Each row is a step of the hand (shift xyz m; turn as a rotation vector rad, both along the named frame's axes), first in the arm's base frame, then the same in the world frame.
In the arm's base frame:
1: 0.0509 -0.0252 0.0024 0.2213 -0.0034 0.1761
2: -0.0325 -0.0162 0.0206 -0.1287 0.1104 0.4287
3: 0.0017 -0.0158 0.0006 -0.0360 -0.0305 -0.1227
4: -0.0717 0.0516 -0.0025 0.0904 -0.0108 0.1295
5: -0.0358 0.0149 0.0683 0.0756 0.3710 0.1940
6: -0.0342 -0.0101 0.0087 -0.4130 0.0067 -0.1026
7: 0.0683 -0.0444 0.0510 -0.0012 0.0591 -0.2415
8: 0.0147 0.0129 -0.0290 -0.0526 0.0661 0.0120
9: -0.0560 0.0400 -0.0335 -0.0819 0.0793 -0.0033
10: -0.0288 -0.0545 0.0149 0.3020 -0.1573 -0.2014
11: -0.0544 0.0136 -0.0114 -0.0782 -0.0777 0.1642
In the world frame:
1: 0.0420 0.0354 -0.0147 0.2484 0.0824 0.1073
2: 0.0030 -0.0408 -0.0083 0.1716 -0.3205 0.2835
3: 0.0085 -0.0019 -0.0133 -0.0910 0.0327 -0.0890
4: -0.0658 -0.0474 0.0351 0.1453 0.0002 0.0629
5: 0.0199 -0.0640 0.0410 0.0086 0.0234 0.4247
6: -0.0089 -0.0345 -0.0089 -0.3084 -0.2782 -0.0930
7: 0.0940 0.0192 -0.0063 -0.1934 0.1431 -0.0628
8: -0.0174 0.0303 -0.0007 -0.0515 -0.0372 0.0569
9: -0.0729 -0.0197 0.0122 -0.0847 -0.0501 0.0577
10: 0.0185 -0.0417 -0.0440 0.1044 0.3275 -0.1958
11: -0.0449 -0.0355 -0.0001 0.1035 -0.1685 0.0004

